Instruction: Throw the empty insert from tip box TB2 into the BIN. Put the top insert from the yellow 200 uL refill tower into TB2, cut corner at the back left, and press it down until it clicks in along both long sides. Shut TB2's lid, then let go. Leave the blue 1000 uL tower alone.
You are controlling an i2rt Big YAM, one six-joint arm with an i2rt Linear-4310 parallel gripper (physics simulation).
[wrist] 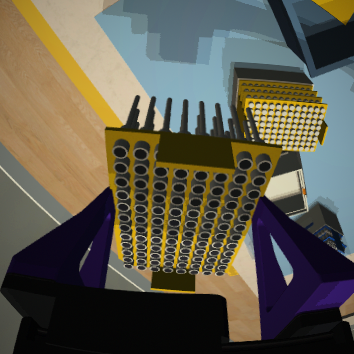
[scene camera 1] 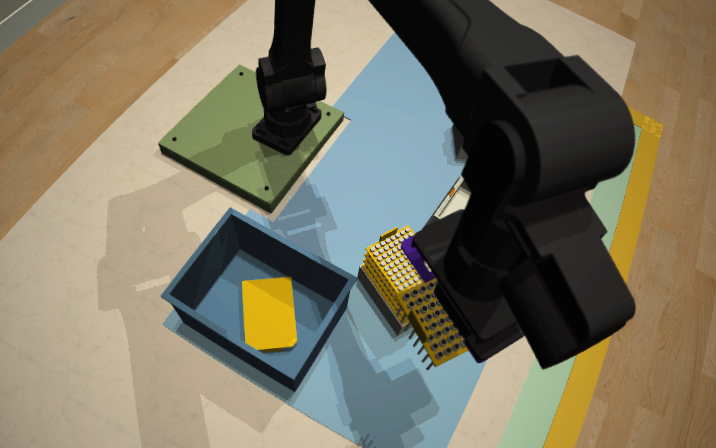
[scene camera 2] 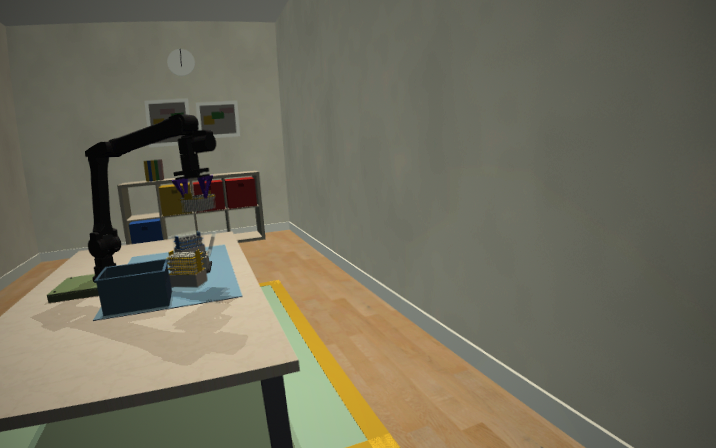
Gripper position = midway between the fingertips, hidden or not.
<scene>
The gripper (scene camera 1: 453, 313) holds a yellow insert full of tips; nothing else touches it. Further things: a blue tip box (wrist: 320, 221), a tip box TB2 (scene camera 1: 457, 197) and a blue bin (scene camera 1: 207, 294).
The gripper is seen too in the wrist view (wrist: 184, 197) and in scene camera 2 (scene camera 2: 196, 199). The tip box TB2 is seen too in the wrist view (wrist: 286, 189). The blue bin shows as well in the wrist view (wrist: 314, 39) and in scene camera 2 (scene camera 2: 126, 288).
</scene>
